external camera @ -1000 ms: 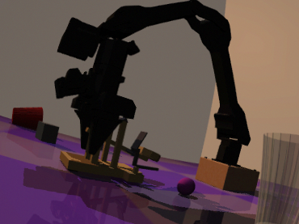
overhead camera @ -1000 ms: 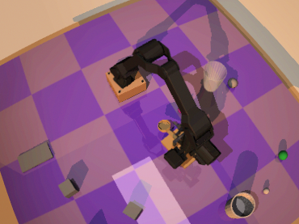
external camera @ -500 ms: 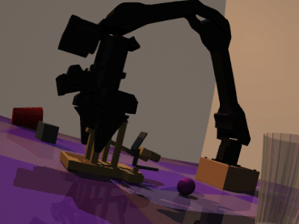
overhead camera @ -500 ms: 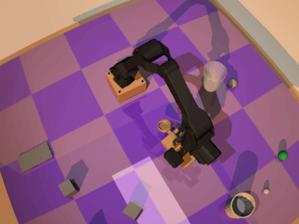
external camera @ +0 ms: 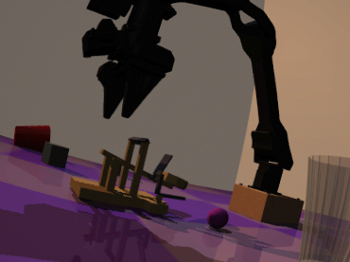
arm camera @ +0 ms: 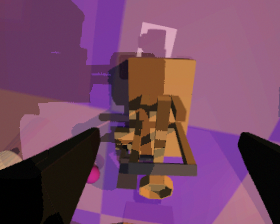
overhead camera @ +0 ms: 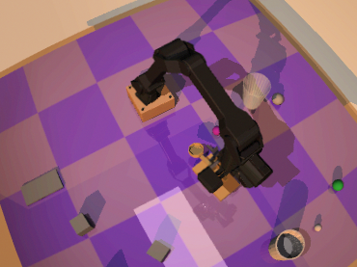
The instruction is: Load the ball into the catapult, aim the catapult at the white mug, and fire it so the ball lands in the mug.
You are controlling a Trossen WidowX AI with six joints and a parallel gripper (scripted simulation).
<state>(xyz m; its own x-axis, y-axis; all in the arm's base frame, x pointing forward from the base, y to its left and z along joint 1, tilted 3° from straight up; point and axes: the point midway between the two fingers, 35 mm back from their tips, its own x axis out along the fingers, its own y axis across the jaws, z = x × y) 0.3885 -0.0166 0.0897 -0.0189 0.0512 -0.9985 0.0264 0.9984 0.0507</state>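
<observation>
Now: the purple ball 15 cm behind my gripper tip, 11 cm to the left of it and 11 cm below it. Also, from my gripper tip: white mug (28 cm ahead, 10 cm below); then pale ball (33 cm ahead, 13 cm to the left, 12 cm below); then catapult (8 cm below, 7 cm behind, 2 cm to the left).
</observation>
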